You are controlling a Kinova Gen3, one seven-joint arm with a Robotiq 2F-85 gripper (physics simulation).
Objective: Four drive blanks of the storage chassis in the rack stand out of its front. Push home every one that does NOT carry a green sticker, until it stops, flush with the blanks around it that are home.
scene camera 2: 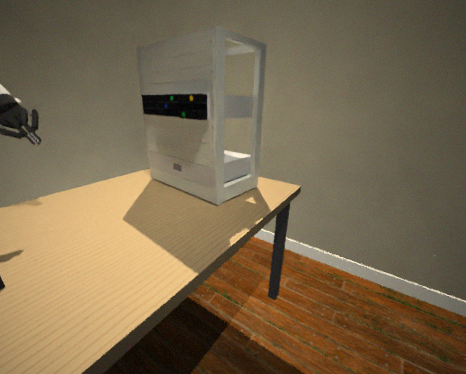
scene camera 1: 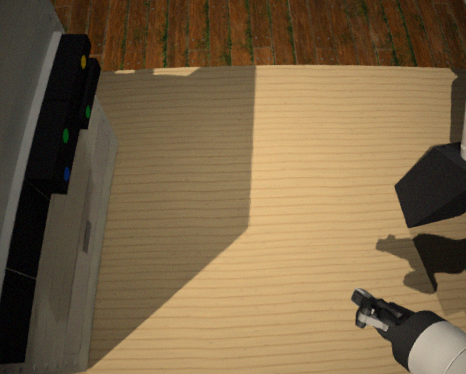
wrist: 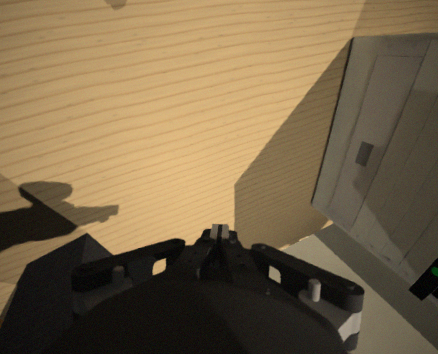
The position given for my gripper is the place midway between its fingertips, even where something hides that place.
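Observation:
My gripper (scene camera 1: 355,293), a pale rack (scene camera 1: 58,238). The rack (scene camera 2: 186,150). My gripper (wrist: 220,235), the rack (wrist: 371,183).

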